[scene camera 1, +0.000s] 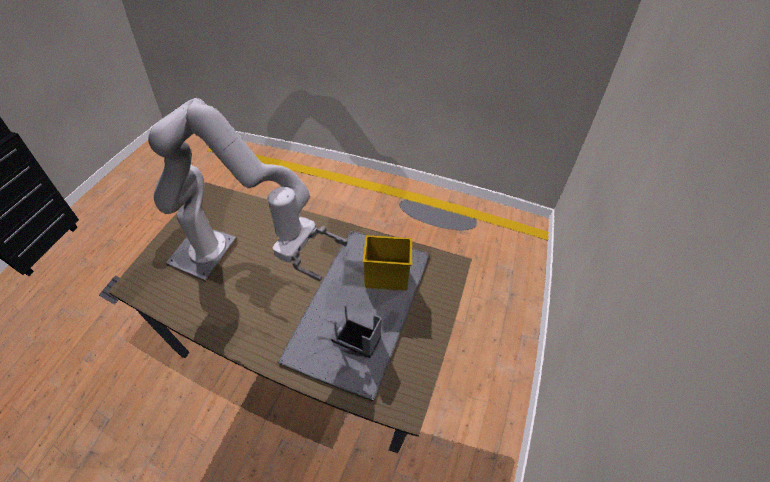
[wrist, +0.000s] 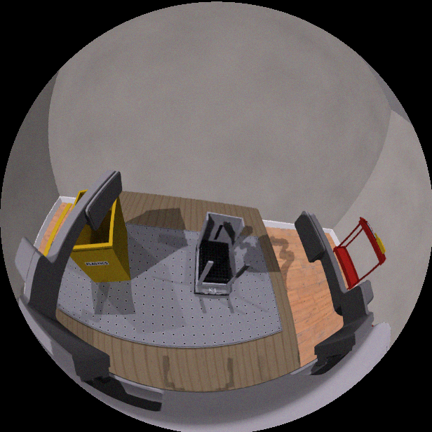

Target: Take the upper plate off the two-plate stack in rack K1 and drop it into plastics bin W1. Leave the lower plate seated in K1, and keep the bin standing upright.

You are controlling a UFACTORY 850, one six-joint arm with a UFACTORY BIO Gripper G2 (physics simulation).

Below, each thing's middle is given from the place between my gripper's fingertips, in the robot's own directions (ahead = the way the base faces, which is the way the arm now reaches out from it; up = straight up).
I see my gripper 290 mm above the black gridded plate (wrist: 219, 272), 120 mm short of it and 70 mm to the left of it. From my hand the other things lie so: yellow plastics bin W1 (scene camera 1: 387, 260): 240 mm to the left, 240 mm below, 80 mm ahead.
